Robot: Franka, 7 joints.
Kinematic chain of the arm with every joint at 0, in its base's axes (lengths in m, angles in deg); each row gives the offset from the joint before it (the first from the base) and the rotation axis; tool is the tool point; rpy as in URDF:
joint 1: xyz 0 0 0.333 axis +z
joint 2: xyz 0 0 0 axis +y
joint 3: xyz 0 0 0.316 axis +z
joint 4: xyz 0.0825 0 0 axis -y
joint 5: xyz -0.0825 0 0.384 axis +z
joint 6: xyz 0 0 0 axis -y
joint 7: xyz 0.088 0 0 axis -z
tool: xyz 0 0 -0.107 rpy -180 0 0
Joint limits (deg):
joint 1: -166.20..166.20
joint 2: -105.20..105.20
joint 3: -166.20..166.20
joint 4: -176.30..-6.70
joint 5: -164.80..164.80
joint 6: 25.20..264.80
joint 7: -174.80..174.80
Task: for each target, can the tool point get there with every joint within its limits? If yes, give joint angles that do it. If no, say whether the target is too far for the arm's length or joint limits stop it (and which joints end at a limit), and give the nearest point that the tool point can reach.
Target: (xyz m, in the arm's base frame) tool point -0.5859 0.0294 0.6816
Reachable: yes | joints 121.79 -7.16 52.14 -99.86 6.94 139.08 -14.58
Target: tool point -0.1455 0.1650 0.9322
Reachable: yes | joints 45.16 -41.67 23.54 -64.99 15.94 55.63 3.00
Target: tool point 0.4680 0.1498 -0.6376
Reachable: no: too far | nearest point 0.3960 0.1268 -0.3440 | short by 0.303 m
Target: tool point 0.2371 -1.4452 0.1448
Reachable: no: too far | nearest point 0.1378 -0.8397 0.2237 | short by 0.619 m
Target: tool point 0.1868 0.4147 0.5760
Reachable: yes | joints -32.37 67.36 115.96 -127.75 33.01 119.80 -97.77
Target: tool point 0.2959 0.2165 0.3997
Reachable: yes | joints -73.55 46.32 130.97 -152.43 -83.95 75.18 11.10
